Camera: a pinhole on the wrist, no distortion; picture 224 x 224 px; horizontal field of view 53.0 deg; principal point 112.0 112.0 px. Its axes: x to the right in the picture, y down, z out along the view. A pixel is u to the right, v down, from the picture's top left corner.
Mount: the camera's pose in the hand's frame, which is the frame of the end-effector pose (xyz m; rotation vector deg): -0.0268 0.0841 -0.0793 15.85 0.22 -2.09
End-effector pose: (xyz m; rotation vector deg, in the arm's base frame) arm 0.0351 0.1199 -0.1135 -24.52 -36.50 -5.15
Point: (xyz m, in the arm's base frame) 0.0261 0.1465 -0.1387
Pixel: 130.0 37.4
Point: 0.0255 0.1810 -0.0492
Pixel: 194.7 102.8
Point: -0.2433 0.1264 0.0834
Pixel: 71.8 59.2
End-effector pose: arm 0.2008 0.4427 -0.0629 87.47 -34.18 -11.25
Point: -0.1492 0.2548 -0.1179
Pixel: 8.1 136.1
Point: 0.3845 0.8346 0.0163
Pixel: behind the camera
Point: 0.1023 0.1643 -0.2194
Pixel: 135.2 51.9
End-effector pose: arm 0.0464 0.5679 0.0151 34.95 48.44 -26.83
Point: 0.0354 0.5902 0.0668
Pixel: 59.6 34.3
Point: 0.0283 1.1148 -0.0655
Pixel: behind the camera
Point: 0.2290 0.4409 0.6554
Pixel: outside the picture
